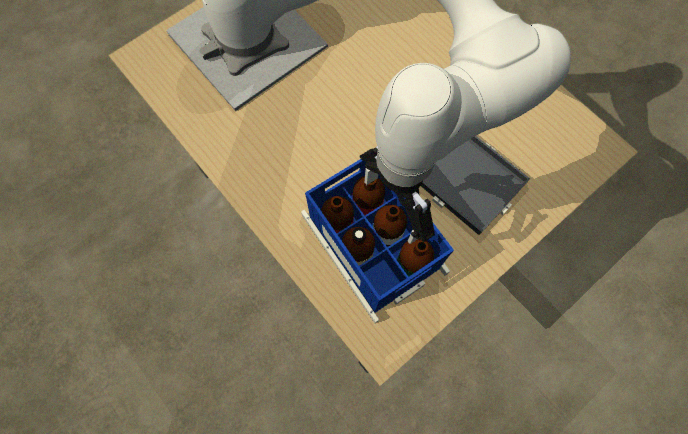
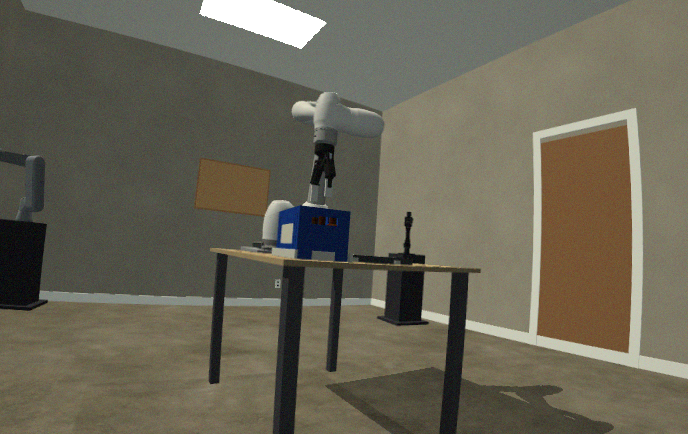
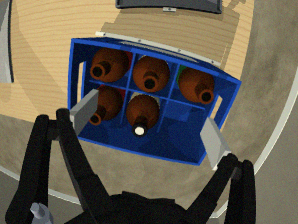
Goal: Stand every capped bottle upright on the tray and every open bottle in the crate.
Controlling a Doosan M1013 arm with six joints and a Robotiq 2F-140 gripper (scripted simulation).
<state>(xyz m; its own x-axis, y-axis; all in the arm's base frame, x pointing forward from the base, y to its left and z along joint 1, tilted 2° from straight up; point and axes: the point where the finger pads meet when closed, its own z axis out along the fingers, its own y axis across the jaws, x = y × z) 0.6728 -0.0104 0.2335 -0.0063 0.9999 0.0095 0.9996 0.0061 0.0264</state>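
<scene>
The capped bottle is 150 mm below my hand, 70 mm to the right of it and 10 mm behind it. From my hand the other things lie so: blue crate 150 mm below, 30 mm to the right, 10 mm behind; dark grey tray 260 mm to the left, 220 mm below, 30 mm behind; uncapped bottle 150 mm below, 20 mm to the left, 10 mm behind.
</scene>
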